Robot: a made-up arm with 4 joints. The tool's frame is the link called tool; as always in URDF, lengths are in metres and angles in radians.
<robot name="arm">
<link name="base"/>
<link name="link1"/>
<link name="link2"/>
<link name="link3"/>
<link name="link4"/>
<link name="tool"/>
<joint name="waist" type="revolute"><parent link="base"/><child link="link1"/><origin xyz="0 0 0.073" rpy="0 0 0"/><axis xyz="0 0 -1"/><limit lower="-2.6" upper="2.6" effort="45" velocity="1.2"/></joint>
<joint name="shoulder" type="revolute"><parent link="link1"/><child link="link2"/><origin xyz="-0.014 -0.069 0.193" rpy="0 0 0"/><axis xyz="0 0 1"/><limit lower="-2.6" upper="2.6" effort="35" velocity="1.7"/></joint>
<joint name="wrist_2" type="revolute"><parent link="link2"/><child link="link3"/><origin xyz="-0.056 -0.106 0.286" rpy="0 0 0"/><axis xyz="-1 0 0"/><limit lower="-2.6" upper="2.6" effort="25" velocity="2.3"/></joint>
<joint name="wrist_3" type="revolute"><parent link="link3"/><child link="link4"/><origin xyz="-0.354 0.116 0.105" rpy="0 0 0"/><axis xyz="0 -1 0"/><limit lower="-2.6" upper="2.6" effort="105" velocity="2.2"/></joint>
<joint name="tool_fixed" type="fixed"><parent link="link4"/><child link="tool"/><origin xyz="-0.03 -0.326 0.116" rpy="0 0 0"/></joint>
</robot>
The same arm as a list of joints. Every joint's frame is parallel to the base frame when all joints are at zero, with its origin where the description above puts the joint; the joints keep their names.
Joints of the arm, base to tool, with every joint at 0 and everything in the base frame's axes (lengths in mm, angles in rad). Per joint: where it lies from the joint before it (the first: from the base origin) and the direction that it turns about. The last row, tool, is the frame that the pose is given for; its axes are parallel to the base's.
waist: axis -z origin 0.0 0.0 73.0
shoulder: axis +z origin -14.0 -69.0 193.0
wrist_2: axis -x origin -56.0 -106.0 286.0
wrist_3: axis -y origin -354.0 116.0 105.0
tool: origin -30.0 -326.0 116.0
Joint limits (rad, base to tool): -2.6000..2.6000 -2.6000..2.6000 -2.6000..2.6000 -2.6000..2.6000

